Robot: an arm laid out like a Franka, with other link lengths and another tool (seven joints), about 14 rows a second.
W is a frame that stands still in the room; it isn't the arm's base.
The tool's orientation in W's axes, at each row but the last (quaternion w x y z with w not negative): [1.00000 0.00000 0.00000 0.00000]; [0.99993 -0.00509 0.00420 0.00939]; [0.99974 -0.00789 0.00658 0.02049]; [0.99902 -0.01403 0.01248 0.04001]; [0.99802 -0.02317 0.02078 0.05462]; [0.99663 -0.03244 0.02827 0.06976]
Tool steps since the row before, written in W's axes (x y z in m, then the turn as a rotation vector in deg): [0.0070 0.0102 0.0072 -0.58 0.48 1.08]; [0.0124 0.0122 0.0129 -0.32 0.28 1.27]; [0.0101 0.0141 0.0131 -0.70 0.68 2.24]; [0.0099 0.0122 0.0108 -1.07 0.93 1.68]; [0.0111 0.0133 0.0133 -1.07 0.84 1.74]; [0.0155 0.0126 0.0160 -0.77 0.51 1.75]
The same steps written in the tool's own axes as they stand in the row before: [0.0070 0.0102 0.0072 -0.58 0.48 1.08]; [0.0125 0.0118 0.0131 -0.33 0.27 1.27]; [0.0105 0.0135 0.0135 -0.70 0.67 2.24]; [0.0106 0.0111 0.0114 -1.04 0.97 1.68]; [0.0119 0.0114 0.0144 -1.05 0.88 1.74]; [0.0161 0.0093 0.0176 -0.80 0.51 1.74]
